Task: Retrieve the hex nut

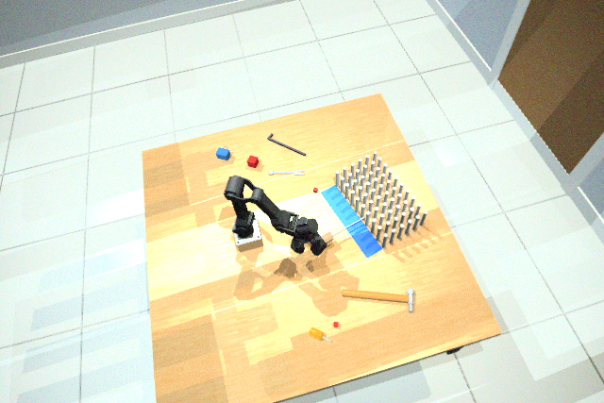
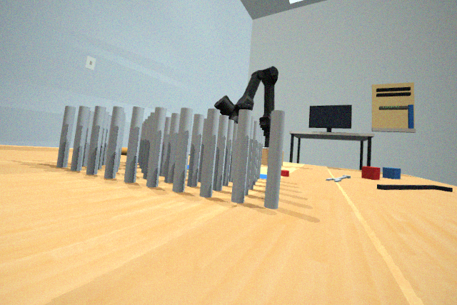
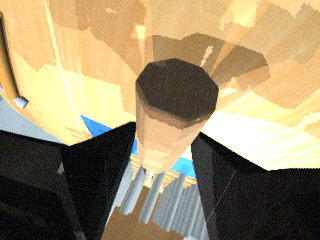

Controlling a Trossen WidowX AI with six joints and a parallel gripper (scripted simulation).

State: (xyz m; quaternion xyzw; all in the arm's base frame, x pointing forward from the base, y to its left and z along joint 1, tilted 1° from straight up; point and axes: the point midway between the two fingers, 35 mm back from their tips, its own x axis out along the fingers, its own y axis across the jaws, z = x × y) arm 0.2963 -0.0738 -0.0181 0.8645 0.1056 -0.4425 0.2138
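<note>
Now: gripper tip 140 mm short of the blue taped strip, 100 mm to the right of it and 40 mm above it. From my gripper tip the other things lie so: wrench: 120 mm behind, 400 mm to the left, 40 mm below; orange screwdriver: 70 mm behind, 370 mm to the right, 20 mm below; wooden-handled screwdriver: 100 mm ahead, 40 mm to the left, 10 mm below.
</note>
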